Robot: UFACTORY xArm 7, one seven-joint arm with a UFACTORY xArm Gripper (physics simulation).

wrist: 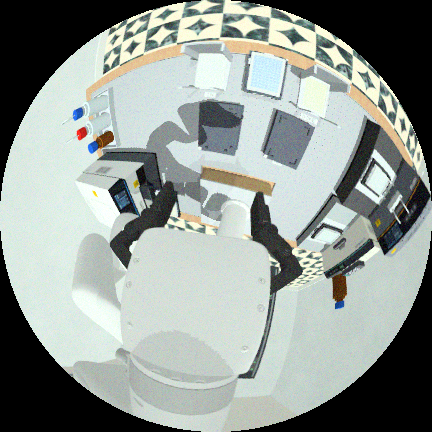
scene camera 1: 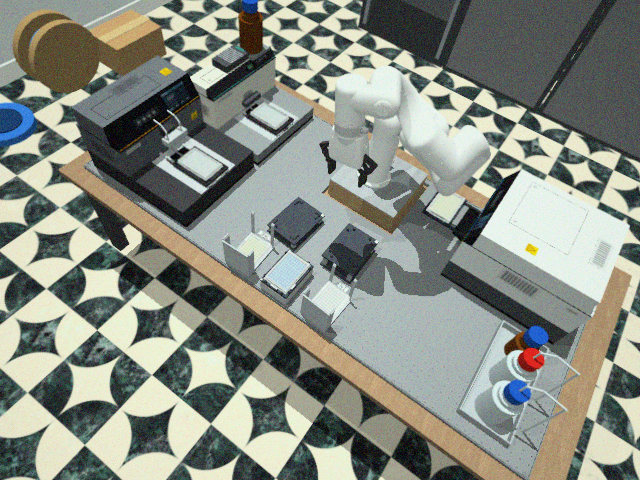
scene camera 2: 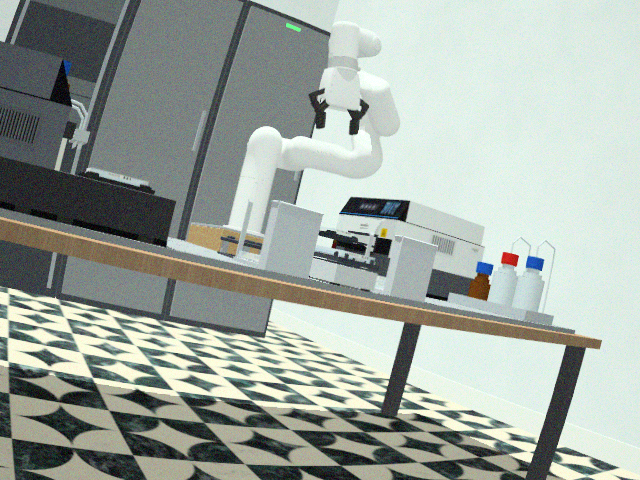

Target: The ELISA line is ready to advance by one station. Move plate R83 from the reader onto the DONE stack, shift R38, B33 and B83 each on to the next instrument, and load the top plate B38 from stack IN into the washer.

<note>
The gripper [scene camera 2: 337,131] is open, with nothing in its grasp. Further things: a pale yellow well plate [scene camera 1: 444,208] and a white rack [scene camera 1: 234,257].
The gripper is seen too in scene camera 1 [scene camera 1: 346,177]. The white rack is seen too in the wrist view [wrist: 337,83].
</note>
